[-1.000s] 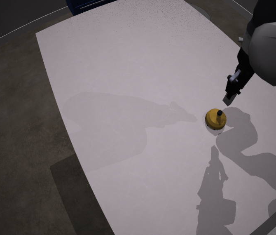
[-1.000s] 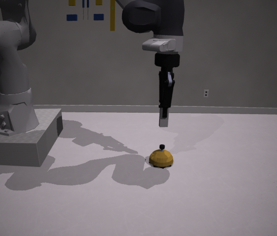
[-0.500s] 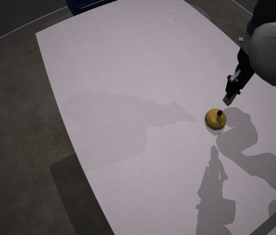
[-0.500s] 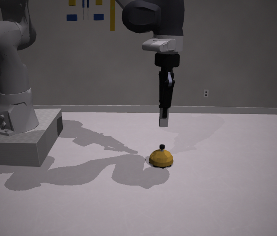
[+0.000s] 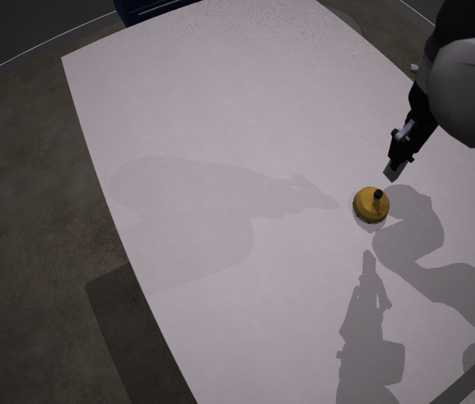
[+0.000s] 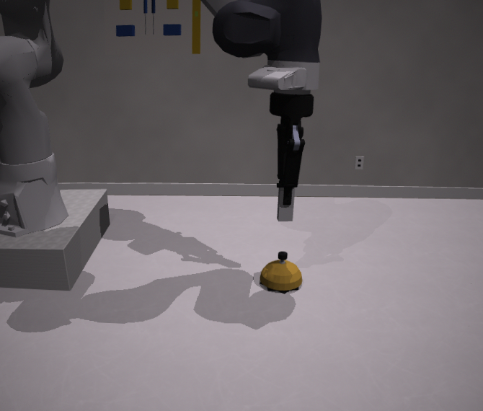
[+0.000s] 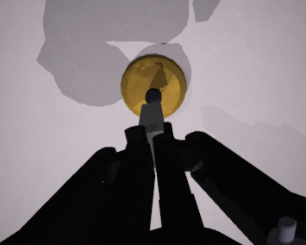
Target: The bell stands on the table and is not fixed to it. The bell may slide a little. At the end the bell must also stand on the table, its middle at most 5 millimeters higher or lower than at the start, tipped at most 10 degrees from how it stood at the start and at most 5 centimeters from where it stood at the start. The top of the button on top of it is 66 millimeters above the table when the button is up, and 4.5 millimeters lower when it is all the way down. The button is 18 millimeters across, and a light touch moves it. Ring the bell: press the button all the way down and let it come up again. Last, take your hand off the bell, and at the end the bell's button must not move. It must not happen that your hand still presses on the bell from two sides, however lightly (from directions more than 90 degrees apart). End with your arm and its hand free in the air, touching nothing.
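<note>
The black button lies 11 cm below my hand. The rest, counted from my hand: bell (13 cm below).
</note>
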